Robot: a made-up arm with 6 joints. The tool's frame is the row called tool.
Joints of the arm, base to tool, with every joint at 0 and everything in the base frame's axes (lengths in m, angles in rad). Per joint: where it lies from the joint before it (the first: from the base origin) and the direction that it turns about. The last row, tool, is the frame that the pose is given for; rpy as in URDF.
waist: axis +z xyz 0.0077 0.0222 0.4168
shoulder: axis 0 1 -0.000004 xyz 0.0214 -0.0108 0.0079
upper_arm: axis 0 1 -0.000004 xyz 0.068 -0.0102 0.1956
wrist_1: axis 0 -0.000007 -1 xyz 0.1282 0.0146 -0.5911
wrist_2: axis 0 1 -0.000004 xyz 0.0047 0.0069 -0.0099
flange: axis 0 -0.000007 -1 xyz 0.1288 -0.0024 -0.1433
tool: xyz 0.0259 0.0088 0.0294 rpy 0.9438 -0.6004 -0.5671
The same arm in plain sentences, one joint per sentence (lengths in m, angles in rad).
The arm has six revolute joints in a row. What follows holds with every joint at zero, and every direction is one of the base frame's. The first joint lies 0.0077 m along +x and 0.0222 m along +y and 0.4168 m along +z from the base frame's origin and turns about +z. The second joint lies 0.0214 m along +x and 0.0108 m along -y and 0.0079 m along +z from the first joint and turns about +y. The third joint lies 0.068 m along +x and 0.0102 m along -y and 0.1956 m along +z from the second joint and turns about +y. The fourth joint lies 0.1282 m along +x and 0.0146 m along +y and 0.5911 m along -z from the third joint and turns about -z. The fifth joint lies 0.0047 m along +x and 0.0069 m along +y and 0.0099 m along -z from the fourth joint and turns about +y. The sixth joint lies 0.1288 m along +x and 0.0024 m along -y and 0.1433 m along -z from the fifth joint and turns about -z. The tool frame, which is the frame that the pose is given for, lies 0.0259 m along +x and 0.0088 m along +y and 0.0294 m along +z from the sixth joint; its axes are the base frame's turned by roll 0.9438, pitch -0.6004 and yaw -0.5671 rad (as in URDF: about the fixed x, then y, then z).
